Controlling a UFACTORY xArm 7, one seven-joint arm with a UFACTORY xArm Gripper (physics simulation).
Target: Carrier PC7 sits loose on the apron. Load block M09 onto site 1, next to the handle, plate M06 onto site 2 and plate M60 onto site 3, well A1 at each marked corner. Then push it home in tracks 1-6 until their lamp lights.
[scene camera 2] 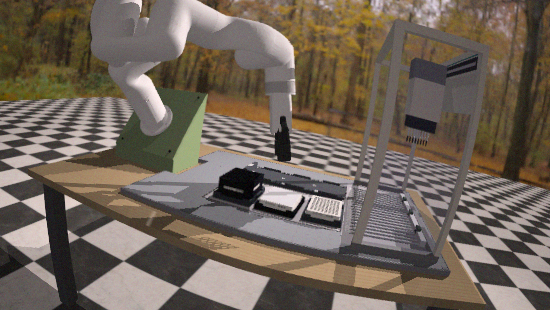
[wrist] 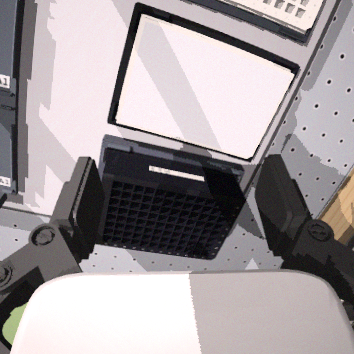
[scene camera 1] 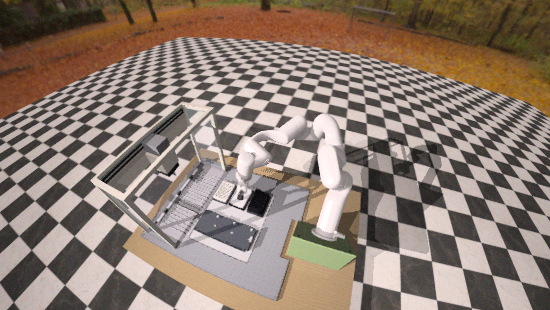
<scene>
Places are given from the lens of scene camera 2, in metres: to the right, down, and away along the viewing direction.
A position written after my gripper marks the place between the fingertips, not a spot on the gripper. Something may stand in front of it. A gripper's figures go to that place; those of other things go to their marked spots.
my gripper (scene camera 2: 282, 158): 0.02, 0.01, 0.83
dark carrier (scene camera 2: 274, 177): 0.00, 0.07, 1.04
</scene>
